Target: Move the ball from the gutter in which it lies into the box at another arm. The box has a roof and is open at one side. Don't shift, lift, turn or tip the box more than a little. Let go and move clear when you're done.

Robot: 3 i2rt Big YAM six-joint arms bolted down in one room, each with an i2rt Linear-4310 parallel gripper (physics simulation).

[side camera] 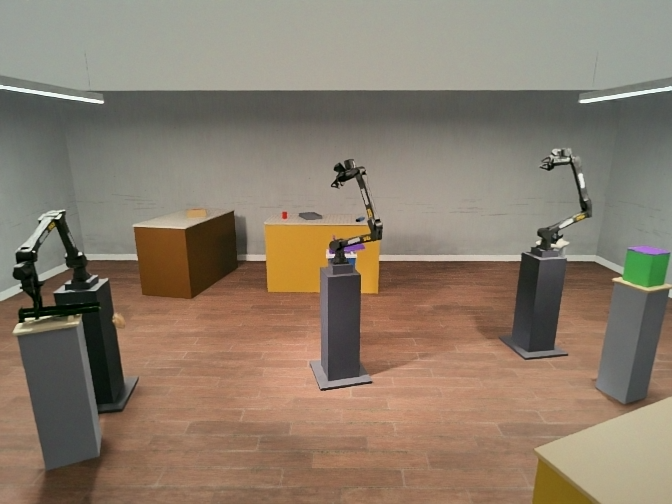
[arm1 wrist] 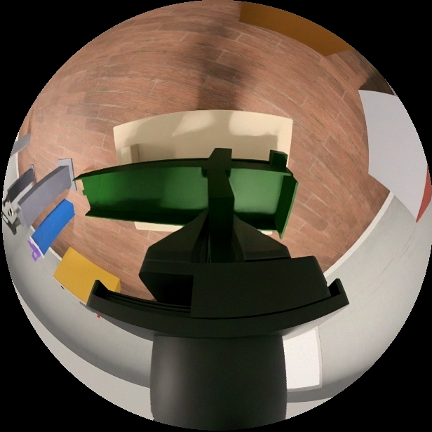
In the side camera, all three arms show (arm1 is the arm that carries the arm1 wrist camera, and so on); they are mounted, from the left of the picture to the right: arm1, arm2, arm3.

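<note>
The tan ball (side camera: 118,320) is in the air just past the right end of the green gutter (arm1 wrist: 145,192) (side camera: 73,310) in the side camera, beside arm1's pedestal. The gutter's visible channel in the wrist view holds no ball. Arm1's gripper (arm1 wrist: 220,215) (side camera: 37,310) is shut on the gutter's upright green handle, over the cream stand top (arm1 wrist: 200,130) (side camera: 51,324). A green box (side camera: 644,268) with a purple roof stands by arm3; its open side does not show. Arm2's gripper (side camera: 334,183) and arm3's gripper (side camera: 544,163) are raised, too small to judge.
A blue box (arm1 wrist: 54,226) (side camera: 347,260) with a purple roof is partly hidden behind arm2. A yellow table (side camera: 295,260) and a brown table (side camera: 162,260) stand at the back. Another table (side camera: 613,455) is at front right. Arm2's pedestal (side camera: 340,325) stands mid-room.
</note>
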